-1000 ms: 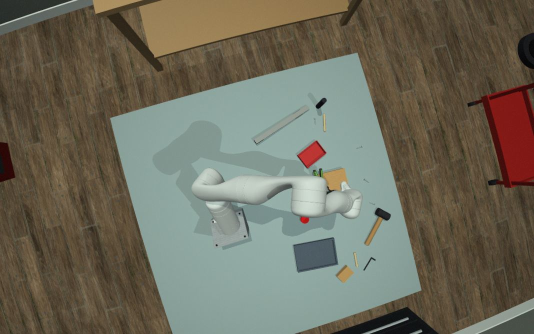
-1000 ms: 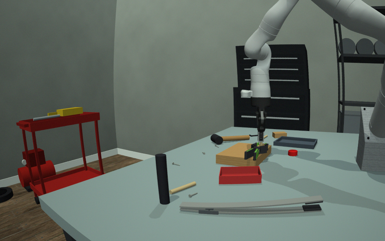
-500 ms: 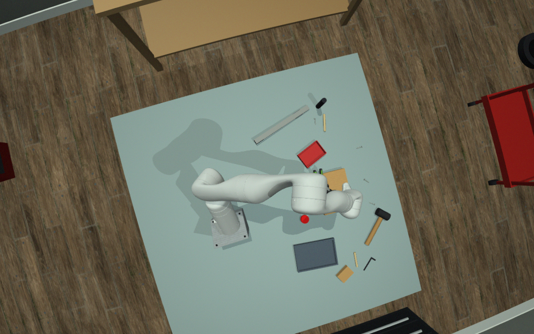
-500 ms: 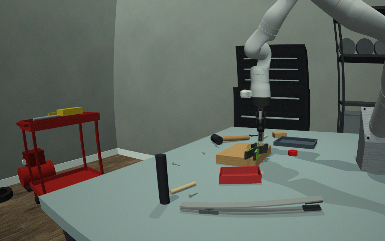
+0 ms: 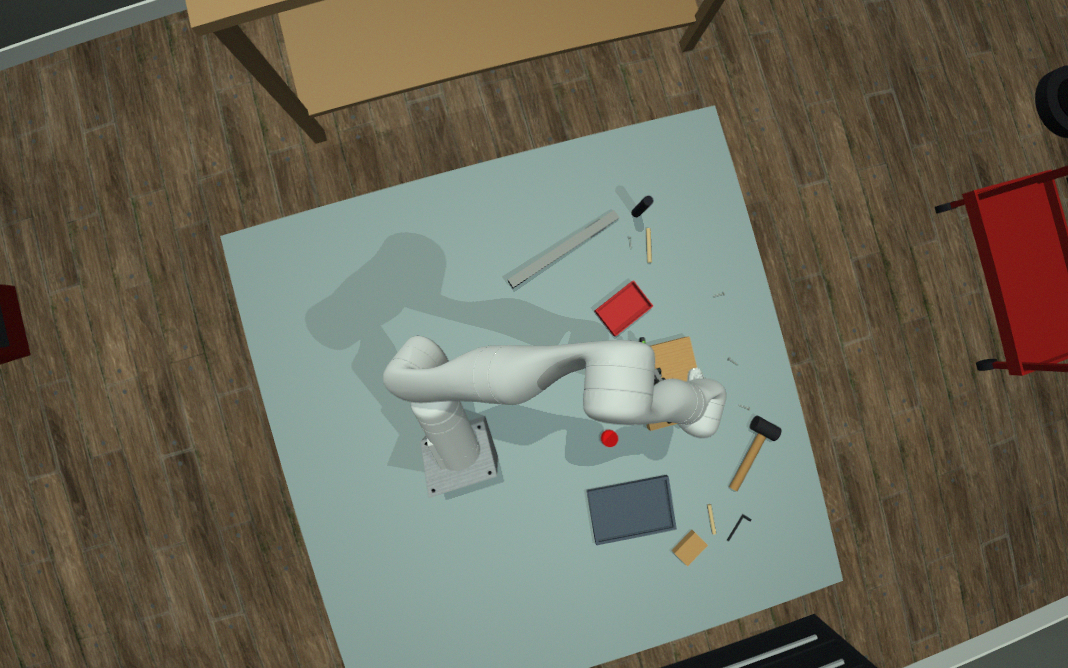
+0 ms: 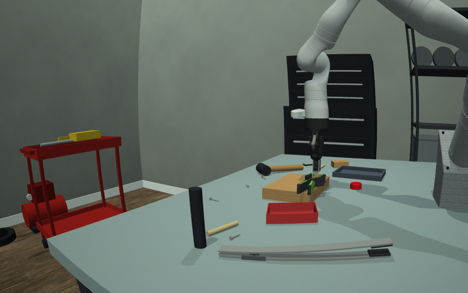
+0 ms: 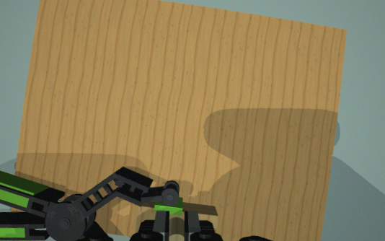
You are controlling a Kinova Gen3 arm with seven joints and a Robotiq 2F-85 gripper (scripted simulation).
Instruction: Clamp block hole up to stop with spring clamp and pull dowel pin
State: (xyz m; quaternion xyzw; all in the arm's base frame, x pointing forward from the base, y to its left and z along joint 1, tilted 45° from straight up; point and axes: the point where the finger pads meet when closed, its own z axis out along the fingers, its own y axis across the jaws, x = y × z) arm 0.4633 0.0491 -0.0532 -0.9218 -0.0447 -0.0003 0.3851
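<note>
The dowel pin lies 2 cm below my hand. Also, from my hand: red puck 12 cm behind, 9 cm to the right, 7 cm below; small wooden block 4 cm below; wooden bench board 6 cm below, 5 cm ahead.
</note>
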